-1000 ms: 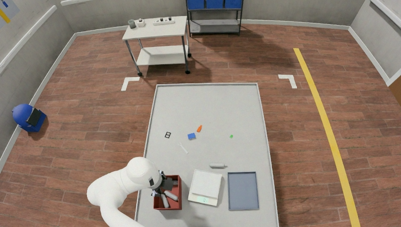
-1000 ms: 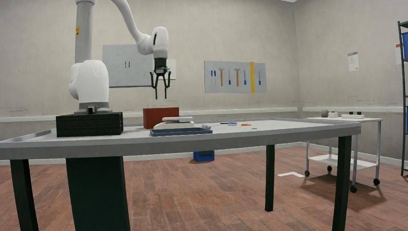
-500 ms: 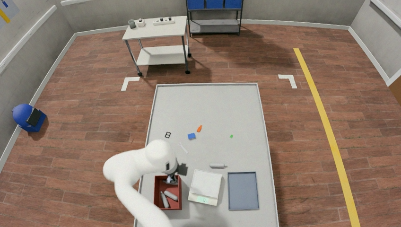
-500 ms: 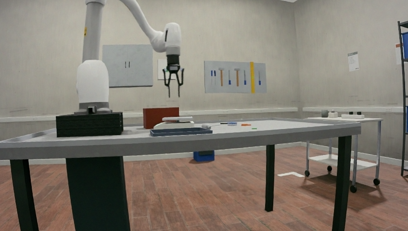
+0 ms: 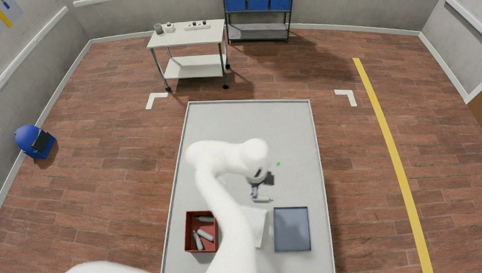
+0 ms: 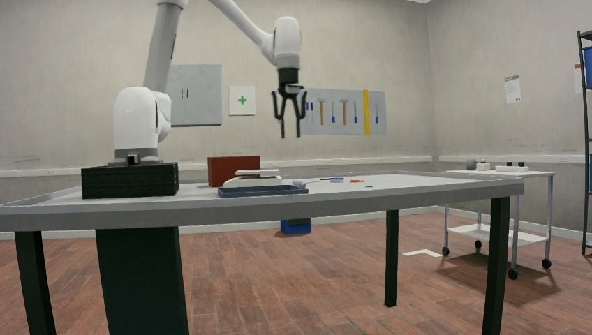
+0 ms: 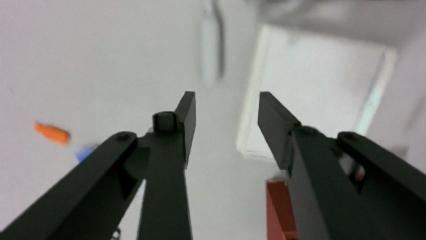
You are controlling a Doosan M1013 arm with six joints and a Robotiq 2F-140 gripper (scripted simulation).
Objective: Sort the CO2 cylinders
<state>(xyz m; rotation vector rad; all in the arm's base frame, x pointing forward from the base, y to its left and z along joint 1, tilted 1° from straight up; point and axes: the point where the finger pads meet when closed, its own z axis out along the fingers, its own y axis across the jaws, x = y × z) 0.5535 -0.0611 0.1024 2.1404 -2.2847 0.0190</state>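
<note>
Now: hand 1 cm short of the grey CO2 cylinder, 6 cm to the left of it and 20 cm above it. Round my hand: blue-grey tray 16 cm behind, 19 cm to the right, 20 cm below; then scale platform 12 cm behind, 5 cm to the left, 16 cm below; then scale 13 cm behind, 5 cm to the left, 17 cm below.
</note>
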